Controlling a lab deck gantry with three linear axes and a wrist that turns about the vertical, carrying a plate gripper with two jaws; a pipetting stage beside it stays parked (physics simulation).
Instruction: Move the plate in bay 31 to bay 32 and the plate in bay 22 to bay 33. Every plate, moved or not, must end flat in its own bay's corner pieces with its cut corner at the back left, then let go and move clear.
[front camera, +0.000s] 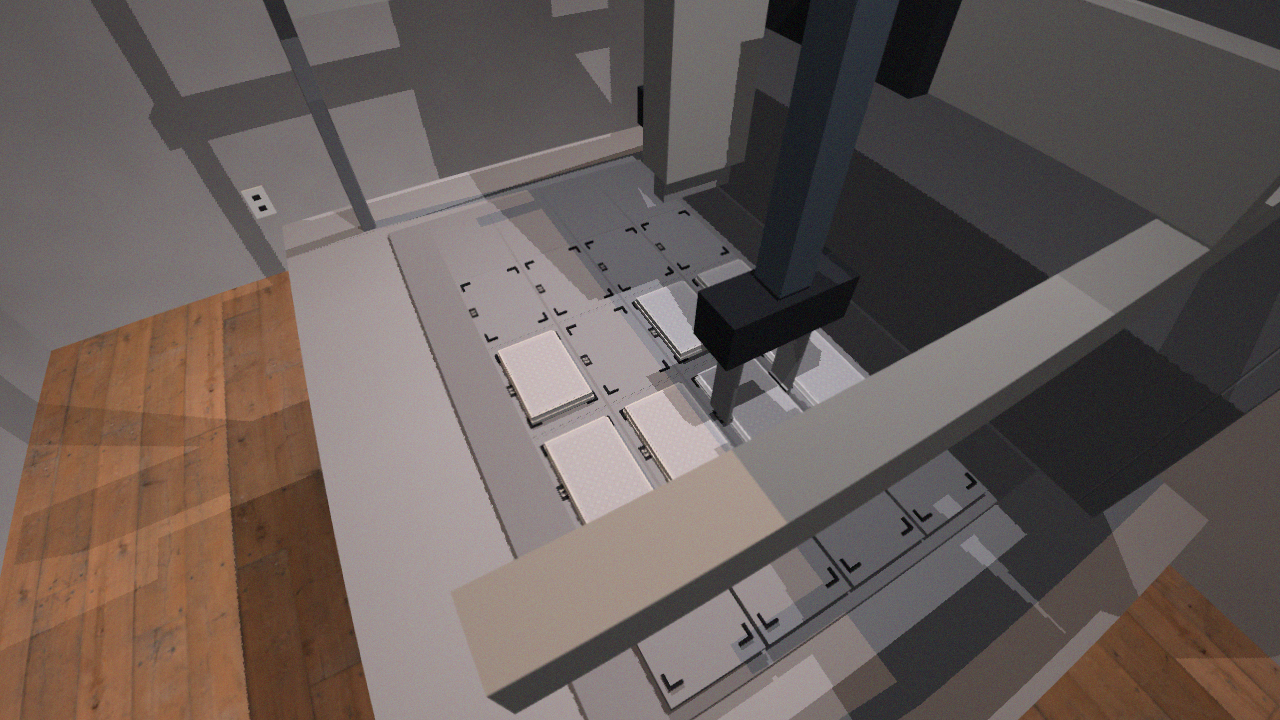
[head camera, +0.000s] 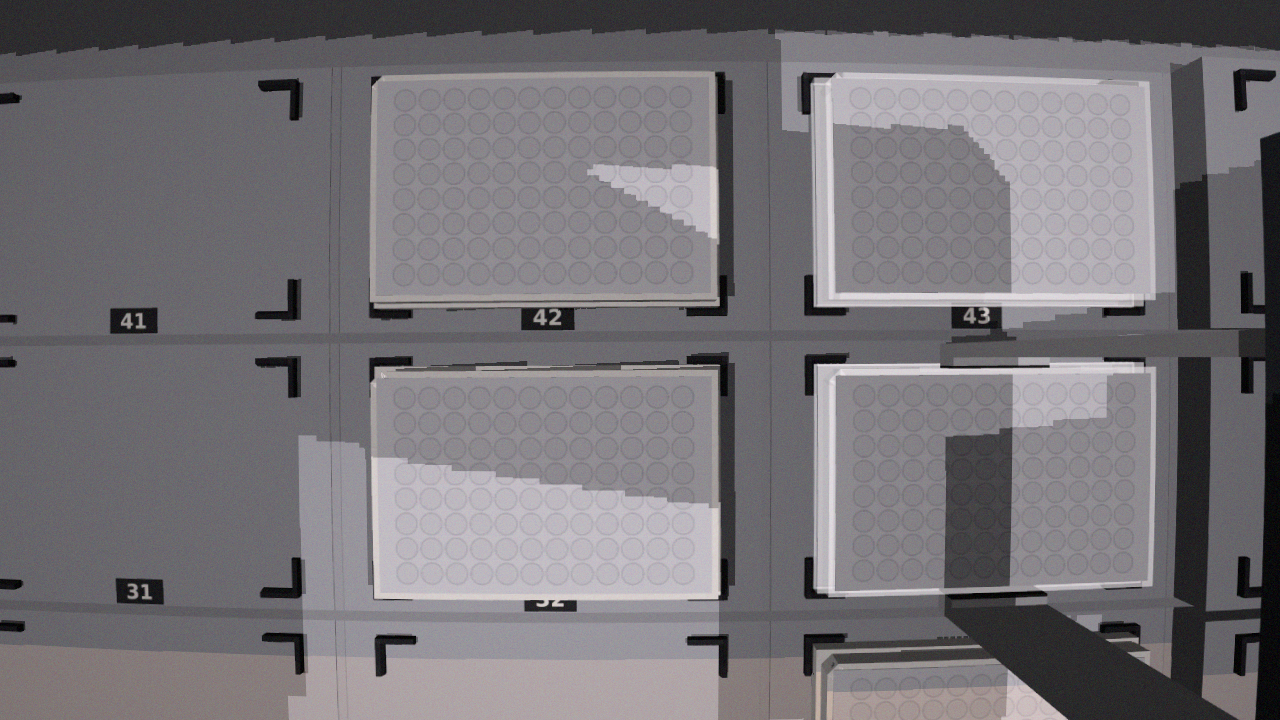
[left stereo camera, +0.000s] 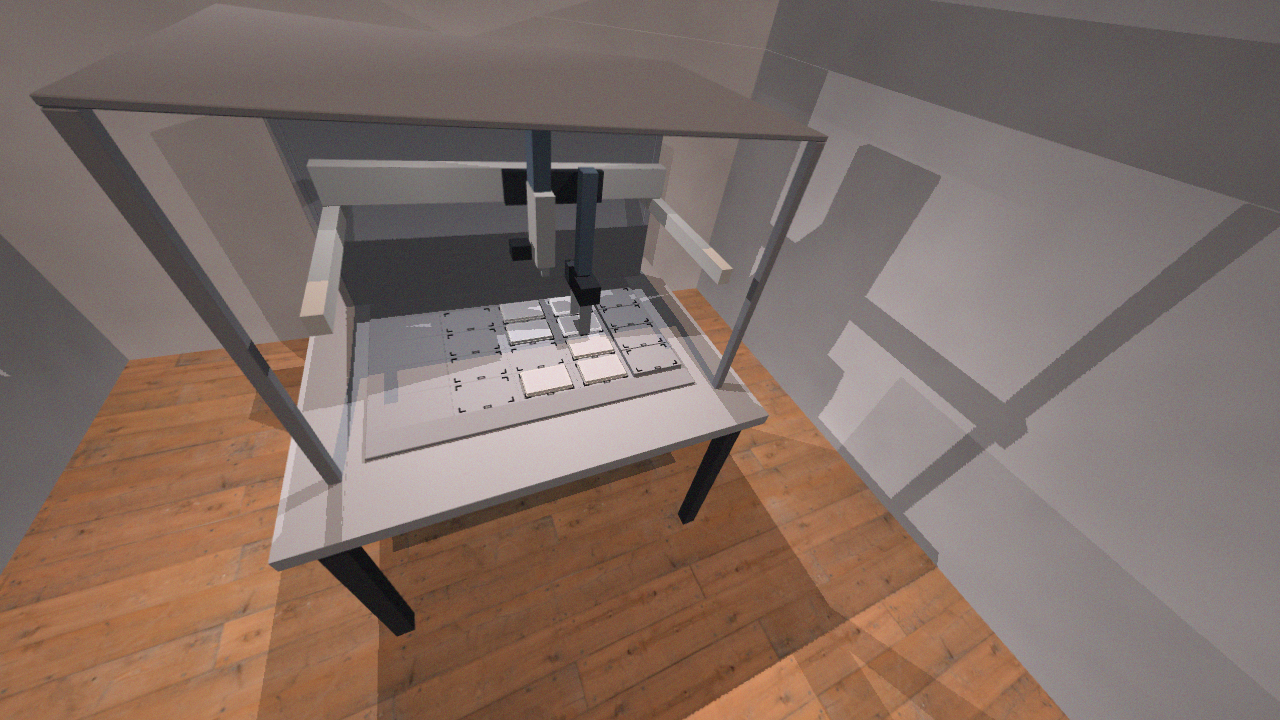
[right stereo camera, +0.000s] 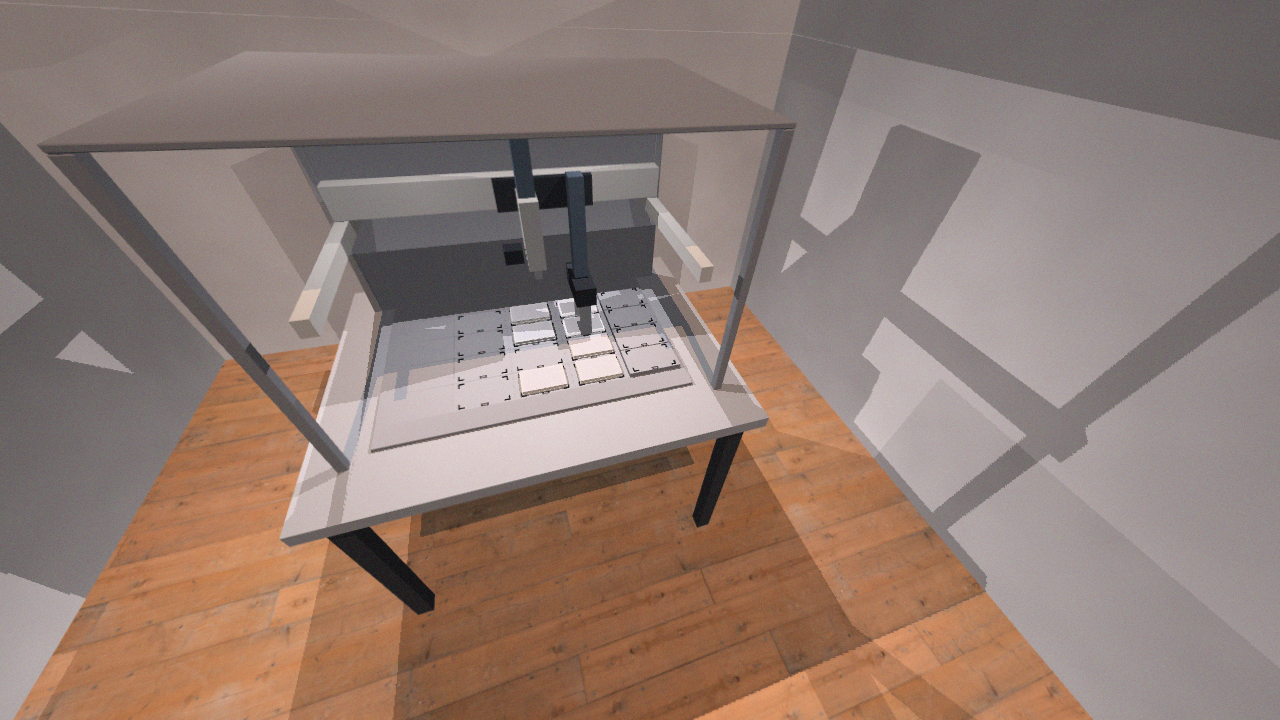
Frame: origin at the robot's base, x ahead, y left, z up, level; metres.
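Seen in the pictures: gripper, fingertip midpoint: (front camera: 750, 398) (head camera: 986, 477) (left stereo camera: 579, 324) (right stereo camera: 583, 325); robot's base at its link origin: (front camera: 463, 286) (left stereo camera: 460, 411) (right stereo camera: 459, 408).
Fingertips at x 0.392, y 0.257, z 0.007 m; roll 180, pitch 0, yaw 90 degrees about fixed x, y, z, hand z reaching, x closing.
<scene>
Offsets run from my fingertips to a thing's top centre. "pt": to the spot under its first point.
My gripper (front camera: 754, 402) (head camera: 995, 475) (left stereo camera: 584, 329) is down over bay 33, one jaw at the back edge and one at the front edge of the white plate @[dx +0.000, dy +0.000, dz +0.007 m] (head camera: 1065, 501) there. Both jaws appear to touch it, so the gripper looks shut on it. That plate lies level within the corner pieces, cut corner at the back left. Another plate @[dx -0.164, dy +0.000, dz +0.007 m] (head camera: 546, 528) (front camera: 666, 315) lies flat in bay 32, cut corner at the back left. Bay 31 @[pt dx -0.325, dy +0.001, dz -0.007 m] (head camera: 143, 474) holds no plate. Bay 22 @[pt dx -0.163, dy -0.080, dz -0.007 m] (head camera: 554, 685) (front camera: 617, 349) holds no plate either.
Plates lie in bay 42 @[pt dx -0.162, dy +0.104, dz +0.007 m] (head camera: 546, 192), bay 43 @[pt dx +0.027, dy +0.107, dz +0.007 m] (head camera: 1065, 188) and bay 23 @[pt dx -0.033, dy -0.081, dz +0.007 m] (head camera: 904, 702) (front camera: 675, 434). Two more plates @[dx -0.164, dy -0.214, dz +0.007 m] (front camera: 546, 376) @[dx +0.000, dy -0.214, dz +0.007 m] (front camera: 597, 465) lie in the front row. The parked pipetting stage (left stereo camera: 541, 228) (right stereo camera: 531, 232) hangs left of the gripper. A side rail (front camera: 760, 501) crosses the front view.
</scene>
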